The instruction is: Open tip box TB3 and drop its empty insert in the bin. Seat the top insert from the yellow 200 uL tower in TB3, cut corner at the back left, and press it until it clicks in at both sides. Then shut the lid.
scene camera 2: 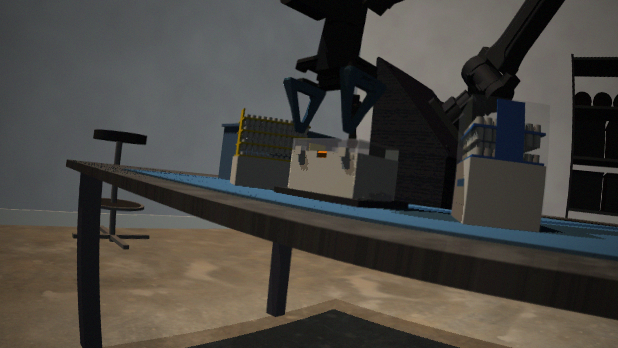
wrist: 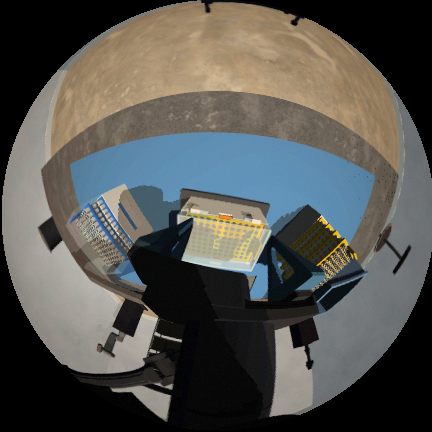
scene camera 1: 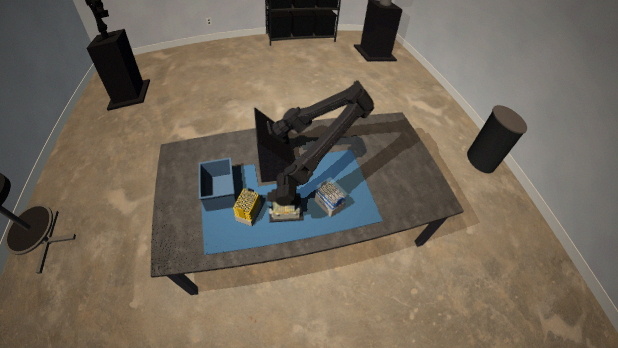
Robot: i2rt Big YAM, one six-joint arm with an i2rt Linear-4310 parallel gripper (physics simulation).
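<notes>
The tip box taken as TB3 (scene camera 1: 285, 215) (scene camera 2: 322, 175) (wrist: 207, 205) stands on a dark base plate; its label is not readable. Its clear lid (wrist: 255, 252) looks shut over a yellow insert (wrist: 220, 239), with an orange tab at the front. My gripper (scene camera 2: 324, 131) (wrist: 232, 230) is open and empty, its two fingertips close above the lid, one toward each side. The yellow tower (scene camera 1: 246, 204) (scene camera 2: 267, 137) (wrist: 320, 247) stands upright with several stacked inserts full of tips. The blue-grey bin (scene camera 1: 218, 201) (scene camera 2: 229, 150) (wrist: 342, 290) stands behind it; its floor is partly hidden.
A blue tower (scene camera 1: 330, 197) (scene camera 2: 502, 195) (wrist: 102, 227) with a clear cover stands on the other side of the box. A tall dark panel (scene camera 1: 270, 147) (scene camera 2: 410, 130) stands behind the box, near the arm. The box and towers stand on a blue mat (scene camera 1: 300, 234) (wrist: 220, 160).
</notes>
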